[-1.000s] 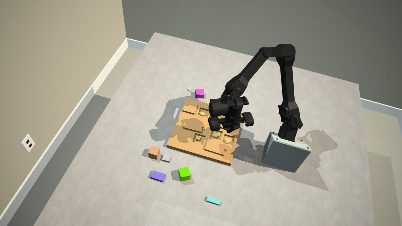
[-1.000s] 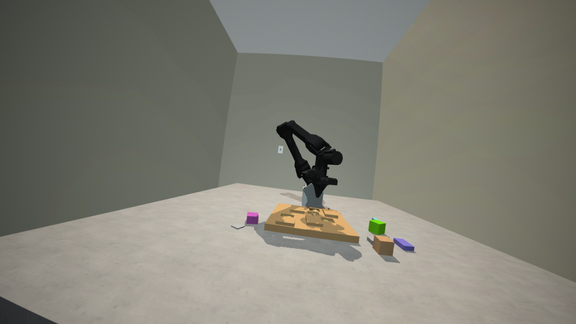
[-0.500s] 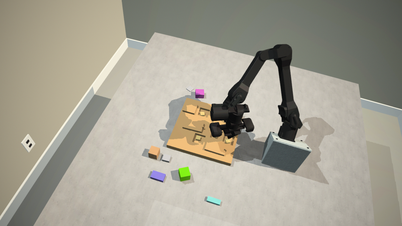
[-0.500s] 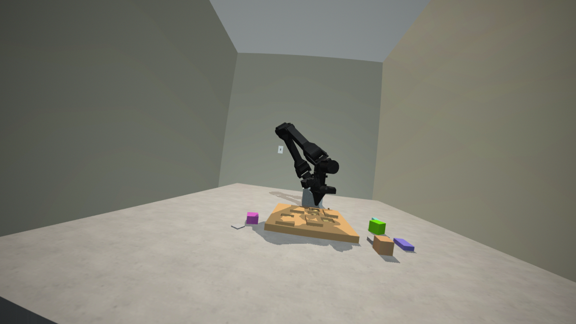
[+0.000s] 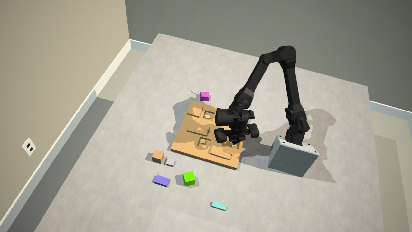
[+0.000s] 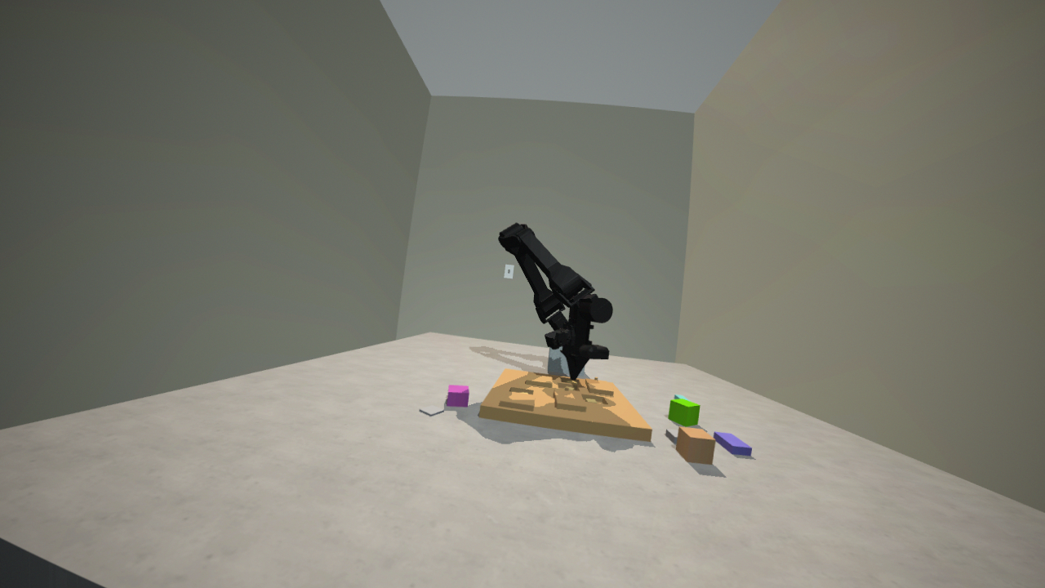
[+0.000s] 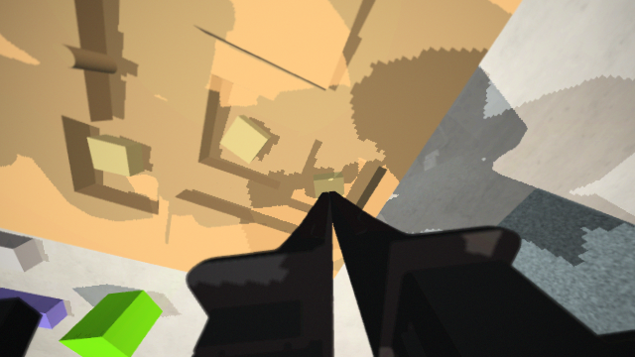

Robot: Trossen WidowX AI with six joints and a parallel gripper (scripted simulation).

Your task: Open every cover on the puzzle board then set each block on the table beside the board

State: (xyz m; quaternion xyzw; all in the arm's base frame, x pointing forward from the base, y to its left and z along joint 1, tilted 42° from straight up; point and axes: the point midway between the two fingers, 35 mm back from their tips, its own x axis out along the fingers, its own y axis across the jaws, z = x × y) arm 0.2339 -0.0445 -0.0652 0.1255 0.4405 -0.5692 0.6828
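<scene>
Right now the green block is 220 mm to the left of my gripper tip, 140 mm ahead of it and 10 mm below it. Also, from my gripper tip: magenta block 250 mm to the right, 190 mm ahead, 10 mm below; grey block 240 mm ahead, 160 mm to the left, 20 mm below; cyan block 290 mm to the left, 20 mm below.
</scene>
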